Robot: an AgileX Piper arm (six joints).
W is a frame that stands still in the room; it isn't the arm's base.
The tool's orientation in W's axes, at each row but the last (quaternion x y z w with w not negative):
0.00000 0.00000 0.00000 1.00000
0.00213 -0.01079 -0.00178 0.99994
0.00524 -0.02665 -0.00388 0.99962
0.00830 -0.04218 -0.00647 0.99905
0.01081 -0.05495 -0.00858 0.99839
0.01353 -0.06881 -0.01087 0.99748
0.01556 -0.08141 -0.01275 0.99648
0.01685 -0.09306 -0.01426 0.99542
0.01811 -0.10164 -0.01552 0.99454
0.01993 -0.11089 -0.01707 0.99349
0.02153 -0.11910 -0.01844 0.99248
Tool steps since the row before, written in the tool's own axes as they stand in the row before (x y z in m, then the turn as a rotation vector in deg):
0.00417 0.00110 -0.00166 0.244 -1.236 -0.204
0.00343 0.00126 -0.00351 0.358 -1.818 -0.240
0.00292 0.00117 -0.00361 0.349 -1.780 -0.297
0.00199 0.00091 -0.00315 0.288 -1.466 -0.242
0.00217 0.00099 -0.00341 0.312 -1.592 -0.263
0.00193 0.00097 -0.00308 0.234 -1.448 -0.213
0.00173 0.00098 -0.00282 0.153 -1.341 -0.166
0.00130 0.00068 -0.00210 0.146 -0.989 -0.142
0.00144 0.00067 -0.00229 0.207 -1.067 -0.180
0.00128 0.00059 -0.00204 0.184 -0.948 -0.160
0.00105 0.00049 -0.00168 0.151 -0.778 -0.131
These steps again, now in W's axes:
0.00417 0.00110 -0.00166 0.244 -1.236 -0.204
0.00351 0.00126 -0.00343 0.357 -1.818 -0.240
0.00312 0.00118 -0.00344 0.351 -1.780 -0.297
0.00226 0.00093 -0.00296 0.289 -1.466 -0.242
0.00255 0.00102 -0.00313 0.314 -1.592 -0.263
0.00235 0.00100 -0.00276 0.232 -1.447 -0.220
0.00219 0.00101 -0.00247 0.147 -1.339 -0.183
0.00168 0.00070 -0.00180 0.145 -0.988 -0.148
0.00189 0.00069 -0.00192 0.210 -1.067 -0.176
0.00172 0.00061 -0.00168 0.187 -0.948 -0.157
0.00143 0.00051 -0.00136 0.153 -0.778 -0.128

